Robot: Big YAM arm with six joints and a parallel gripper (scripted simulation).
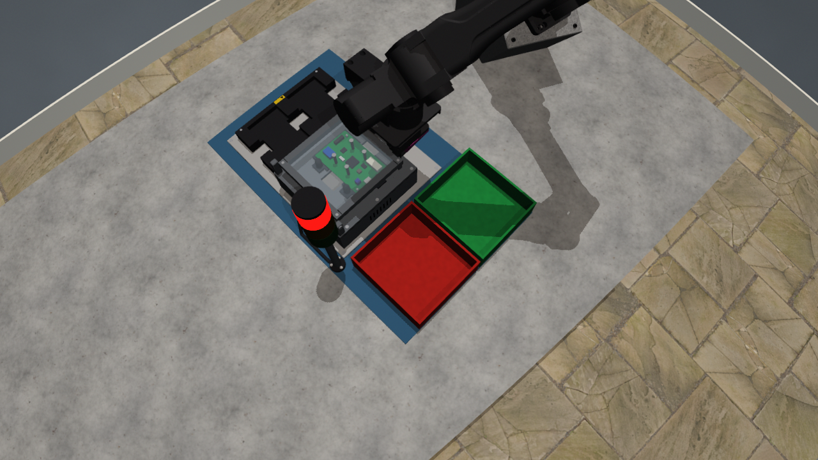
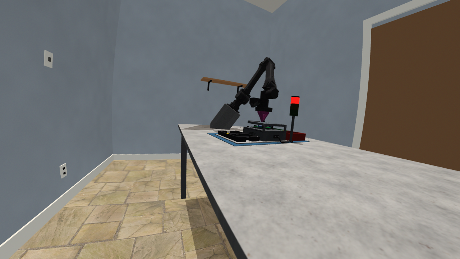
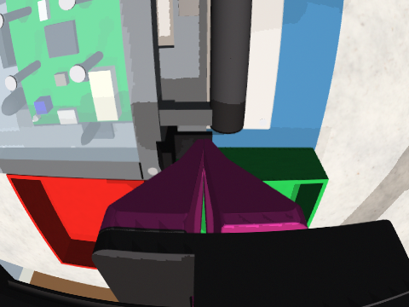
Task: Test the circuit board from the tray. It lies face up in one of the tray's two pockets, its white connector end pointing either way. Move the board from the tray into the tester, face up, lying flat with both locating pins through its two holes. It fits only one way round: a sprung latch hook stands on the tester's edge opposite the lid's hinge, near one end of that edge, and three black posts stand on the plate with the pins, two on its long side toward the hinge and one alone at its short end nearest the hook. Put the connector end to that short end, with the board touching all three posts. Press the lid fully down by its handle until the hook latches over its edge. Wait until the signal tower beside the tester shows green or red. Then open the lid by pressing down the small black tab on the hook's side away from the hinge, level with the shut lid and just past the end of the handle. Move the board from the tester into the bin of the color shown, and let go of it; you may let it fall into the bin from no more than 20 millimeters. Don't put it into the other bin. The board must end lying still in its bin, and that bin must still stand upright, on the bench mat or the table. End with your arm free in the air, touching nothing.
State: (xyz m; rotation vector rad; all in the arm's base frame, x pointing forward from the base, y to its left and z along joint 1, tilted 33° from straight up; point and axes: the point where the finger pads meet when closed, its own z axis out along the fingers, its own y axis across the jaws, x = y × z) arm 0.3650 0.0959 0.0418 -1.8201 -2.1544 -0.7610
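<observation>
The latch hook lies 1 cm below my hand and 1 cm ahead of it. Round my hand: clear lid: 9 cm ahead, 4 cm to the right, 1 cm below; then tester plate: 9 cm ahead, 4 cm to the right, 3 cm below; then green circuit board: 8 cm ahead, 4 cm to the right, 3 cm below.
</observation>
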